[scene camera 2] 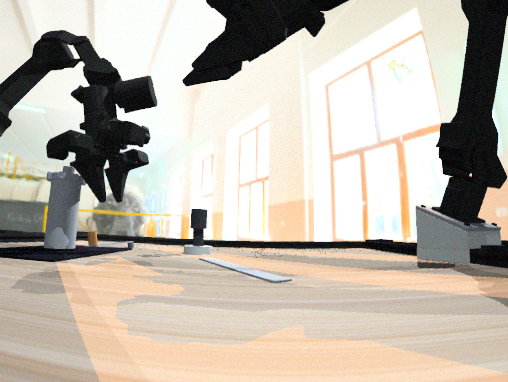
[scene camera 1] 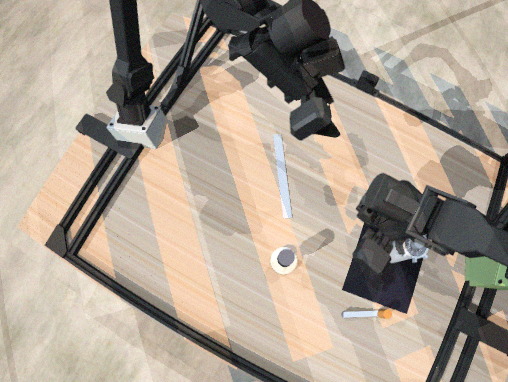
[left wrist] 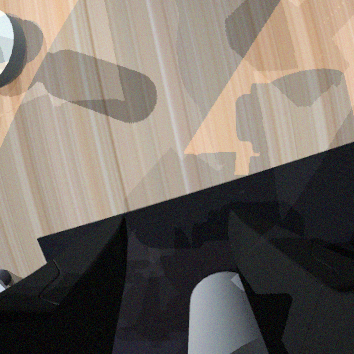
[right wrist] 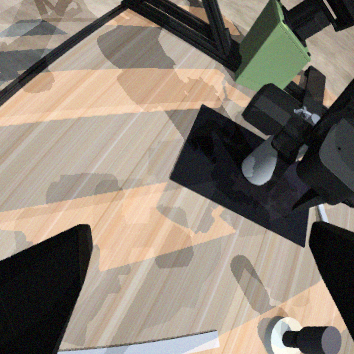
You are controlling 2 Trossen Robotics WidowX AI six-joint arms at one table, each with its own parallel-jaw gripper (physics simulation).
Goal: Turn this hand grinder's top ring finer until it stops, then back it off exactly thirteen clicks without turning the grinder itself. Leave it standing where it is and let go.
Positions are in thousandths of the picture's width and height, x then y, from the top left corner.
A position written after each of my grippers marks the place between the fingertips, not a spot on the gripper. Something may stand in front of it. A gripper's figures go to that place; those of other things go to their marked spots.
My left gripper (scene camera 2: 219,530): 0.46 m from the lens. My right gripper (scene camera 2: 371,203) is 0.34 m from the lens.
